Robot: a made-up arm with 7 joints.
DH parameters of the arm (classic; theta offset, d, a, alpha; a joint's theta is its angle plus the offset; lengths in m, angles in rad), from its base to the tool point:
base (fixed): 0 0 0 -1.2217
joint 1: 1.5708 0 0 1.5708
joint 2: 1.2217 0 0 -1.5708
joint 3: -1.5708 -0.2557 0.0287 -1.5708
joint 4: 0 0 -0.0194 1.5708
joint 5: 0 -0.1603 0 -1.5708
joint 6: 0 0 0 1.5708
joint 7: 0 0 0 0
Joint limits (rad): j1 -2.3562..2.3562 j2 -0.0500..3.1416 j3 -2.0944..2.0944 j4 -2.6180..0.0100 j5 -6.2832..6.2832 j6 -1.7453..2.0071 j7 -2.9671..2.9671
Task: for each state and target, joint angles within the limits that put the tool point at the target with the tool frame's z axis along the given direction. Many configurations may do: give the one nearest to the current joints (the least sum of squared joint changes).
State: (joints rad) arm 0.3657 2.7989 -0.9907 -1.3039 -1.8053 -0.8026 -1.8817
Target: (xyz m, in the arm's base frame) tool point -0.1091 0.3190 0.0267 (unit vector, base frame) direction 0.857 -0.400 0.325
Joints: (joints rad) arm 0.7219 2.0929 -1.7114 -1.5338 -1.8833 -0.2303 -1.8817
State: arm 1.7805 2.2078 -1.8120 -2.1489 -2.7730 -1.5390 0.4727
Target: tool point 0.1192 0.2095 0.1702 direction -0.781 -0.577 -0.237
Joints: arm 1.6185 2.9631 -2.0944 -1.8658 -3.1608 -1.7069 0.4727
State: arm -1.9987 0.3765 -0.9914 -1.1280 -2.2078 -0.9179 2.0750
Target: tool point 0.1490 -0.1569 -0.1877 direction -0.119 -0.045 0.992
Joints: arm -1.2615 0.1472 -1.9662 -1.9264 -2.2736 -1.2270 2.0750
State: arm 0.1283 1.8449 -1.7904 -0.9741 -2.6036 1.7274 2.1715
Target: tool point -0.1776 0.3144 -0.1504 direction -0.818 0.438 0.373
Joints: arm 0.5593 1.4182 -1.6933 -0.9834 -2.0944 1.9721 2.1715
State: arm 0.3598 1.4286 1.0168 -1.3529 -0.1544 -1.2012 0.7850
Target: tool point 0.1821 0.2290 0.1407 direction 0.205 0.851 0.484
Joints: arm 0.5441 1.9194 0.8322 -1.6445 -0.1007 -1.7433 0.7850
